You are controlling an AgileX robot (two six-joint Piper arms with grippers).
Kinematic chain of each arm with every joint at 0, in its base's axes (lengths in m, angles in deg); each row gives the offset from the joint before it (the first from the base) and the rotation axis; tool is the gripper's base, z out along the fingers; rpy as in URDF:
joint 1: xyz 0 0 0.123 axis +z
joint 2: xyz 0 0 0 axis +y
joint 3: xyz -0.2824 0 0.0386 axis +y
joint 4: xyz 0.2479 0 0.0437 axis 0.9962 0 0.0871
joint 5: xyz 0 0 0 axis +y
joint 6: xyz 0.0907 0 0.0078 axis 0.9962 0 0.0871
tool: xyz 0 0 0 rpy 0 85 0
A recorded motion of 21 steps. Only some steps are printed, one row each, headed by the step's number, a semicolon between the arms.
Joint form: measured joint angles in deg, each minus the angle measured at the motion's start. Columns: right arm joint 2, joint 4, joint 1, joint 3, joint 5, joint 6; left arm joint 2, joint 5, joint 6, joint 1, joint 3, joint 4.
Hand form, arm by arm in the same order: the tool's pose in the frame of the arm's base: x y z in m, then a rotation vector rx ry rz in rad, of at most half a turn. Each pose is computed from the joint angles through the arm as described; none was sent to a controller.
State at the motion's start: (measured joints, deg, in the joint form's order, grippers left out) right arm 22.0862 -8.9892 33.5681 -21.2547 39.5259 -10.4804; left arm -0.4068 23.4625 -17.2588 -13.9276 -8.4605 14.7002
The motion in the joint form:
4: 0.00 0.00 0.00 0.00 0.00 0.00; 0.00 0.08 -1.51 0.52 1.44 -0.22
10: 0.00 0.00 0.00 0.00 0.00 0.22; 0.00 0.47 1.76 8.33 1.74 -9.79
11: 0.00 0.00 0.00 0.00 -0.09 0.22; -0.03 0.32 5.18 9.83 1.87 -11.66
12: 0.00 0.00 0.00 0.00 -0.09 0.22; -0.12 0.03 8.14 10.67 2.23 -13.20
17: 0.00 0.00 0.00 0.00 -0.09 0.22; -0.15 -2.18 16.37 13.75 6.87 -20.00
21: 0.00 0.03 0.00 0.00 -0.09 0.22; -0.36 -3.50 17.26 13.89 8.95 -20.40
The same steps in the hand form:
4: 0.0679 0.0342 0.2530 -0.8868 1.9902 0.0516; 0.0474 -0.0019 0.2184 0.0488 1.7540 -0.1525
10: 0.0679 0.0342 0.2530 -0.8830 1.9919 0.0538; 0.0470 -0.0014 0.2151 -0.1091 1.7755 -0.1784
11: 0.0679 0.0342 0.2531 -0.8825 1.9905 0.0541; 0.0471 -0.0014 0.2145 -0.0961 1.7752 -0.1498
12: 0.0679 0.0342 0.2531 -0.8825 1.9905 0.0541; 0.0474 -0.0017 0.2129 -0.0771 1.7756 -0.1294
17: 0.0679 0.0342 0.2531 -0.8825 1.9905 0.0541; 0.0515 -0.0032 0.1896 -0.0658 1.8160 -0.1047
21: 0.0679 0.0343 0.2531 -0.8823 1.9906 0.0547; 0.0528 -0.0031 0.1797 -0.0609 1.8254 -0.0974

